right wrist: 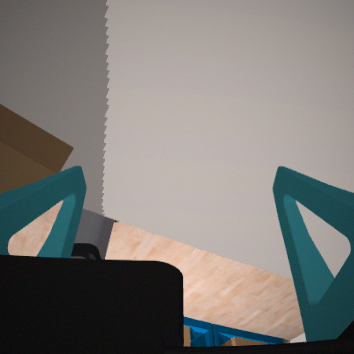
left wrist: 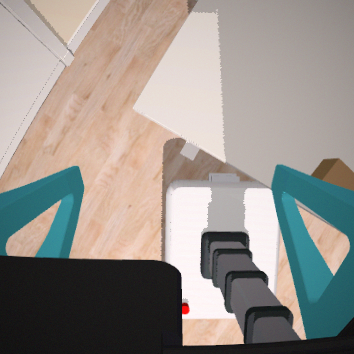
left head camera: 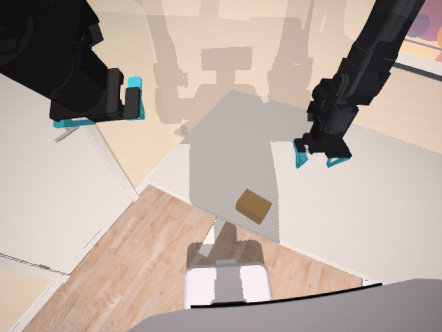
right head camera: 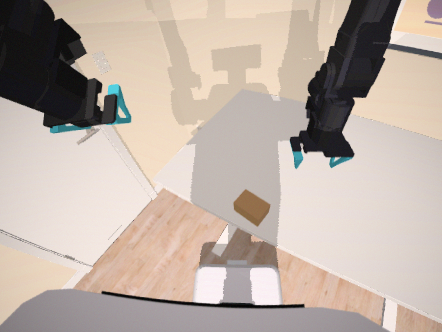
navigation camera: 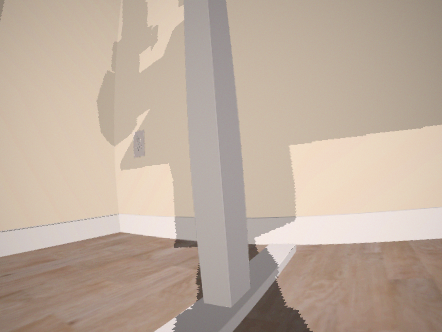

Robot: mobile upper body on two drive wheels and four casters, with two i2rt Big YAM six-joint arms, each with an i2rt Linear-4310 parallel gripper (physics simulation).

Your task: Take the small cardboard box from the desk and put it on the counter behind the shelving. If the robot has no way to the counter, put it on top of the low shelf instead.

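Frame: origin at the left arm's base, x ahead, y left, z up, level; millimetres.
Where they show: left gripper, between the fingertips: (left wrist: 177,175) (left head camera: 119,118) (right head camera: 109,122); right gripper, between the fingertips: (right wrist: 178,176) (left head camera: 312,166) (right head camera: 313,166).
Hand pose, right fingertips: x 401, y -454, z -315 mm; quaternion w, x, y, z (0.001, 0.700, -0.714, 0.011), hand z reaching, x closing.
Observation:
Each offset is from my right fingertips to the top centre of the thing. "spot": to the spot under its first point. Level surfaces: height alone.
The small brown cardboard box @(dx -54, dy +166, dz -95 mm) (left head camera: 253,206) (right head camera: 252,207) (left wrist: 336,172) (right wrist: 30,155) lies on the pale desk @(dz -144 mm) (left head camera: 350,215) (right head camera: 350,215) (left wrist: 285,75) (right wrist: 225,110), close to its near edge. My right gripper (left head camera: 315,164) (right head camera: 315,164) (right wrist: 178,176) is open and empty above the desk, up and to the right of the box in the head views. My left gripper (left head camera: 100,121) (right head camera: 91,125) (left wrist: 177,175) is open and empty, at the upper left in the head views, well away from the box. The counter, the shelving and the low shelf cannot be made out in these views.
A white door-like panel @(spot: dx +214, dy +1241, dz -412 mm) (left head camera: 50,190) (right head camera: 60,190) with a handle is at the left. My white base (left head camera: 200,285) (right head camera: 207,285) (left wrist: 190,215) is beside the desk edge. Blue bins (right wrist: 200,334) show low down. A grey desk leg @(spot: dx +302, dy +230, dz -829 mm) (navigation camera: 215,150) stands ahead, with walls behind.

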